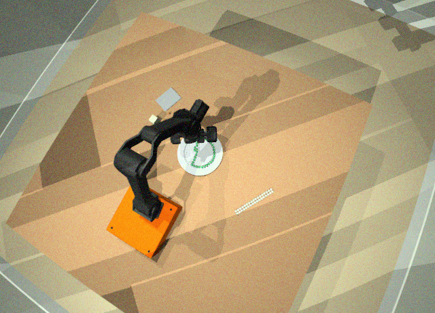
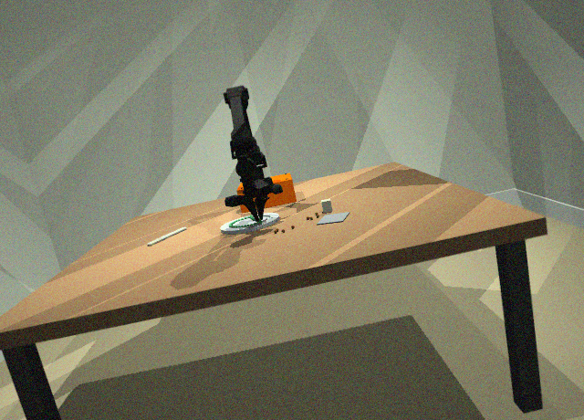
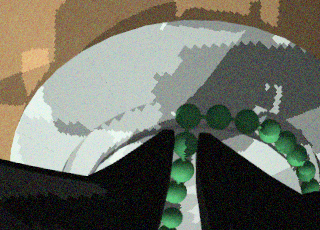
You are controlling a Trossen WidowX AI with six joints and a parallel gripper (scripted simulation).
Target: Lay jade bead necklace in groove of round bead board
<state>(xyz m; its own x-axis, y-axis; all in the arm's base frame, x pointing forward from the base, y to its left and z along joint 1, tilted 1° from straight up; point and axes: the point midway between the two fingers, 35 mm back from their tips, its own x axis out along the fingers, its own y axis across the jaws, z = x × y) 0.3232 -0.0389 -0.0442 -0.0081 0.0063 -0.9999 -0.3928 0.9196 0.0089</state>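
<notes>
Now: the round bead board 40 mm behind my gripper tip, 30 mm to the right of it and 10 mm below it. The rest, counted from my gripper tip: grey flat plate: 150 mm ahead, 210 mm to the left, 10 mm below; then small white cube: 20 mm ahead, 220 mm to the left.
</notes>
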